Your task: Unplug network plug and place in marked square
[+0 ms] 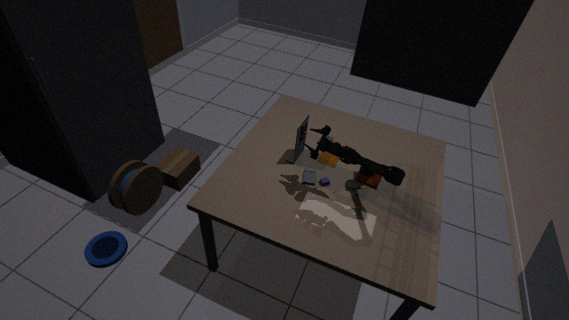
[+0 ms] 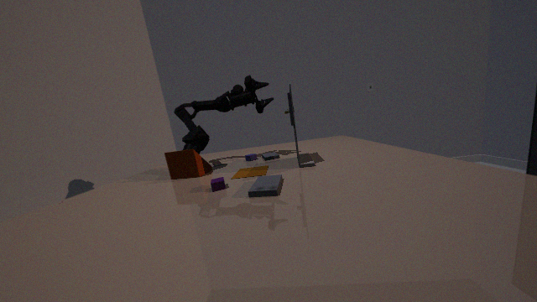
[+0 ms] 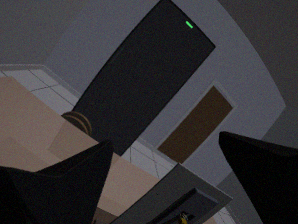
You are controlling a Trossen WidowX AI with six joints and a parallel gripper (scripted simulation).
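The yellow network plug is 16 cm to the right of my gripper tip, 11 cm below it and 9 cm ahead of it. Also, from my gripper tip: upright grey panel (19 cm below, 16 cm to the right, 11 cm ahead); then orange marked square (32 cm below, 25 cm to the right, 7 cm behind).
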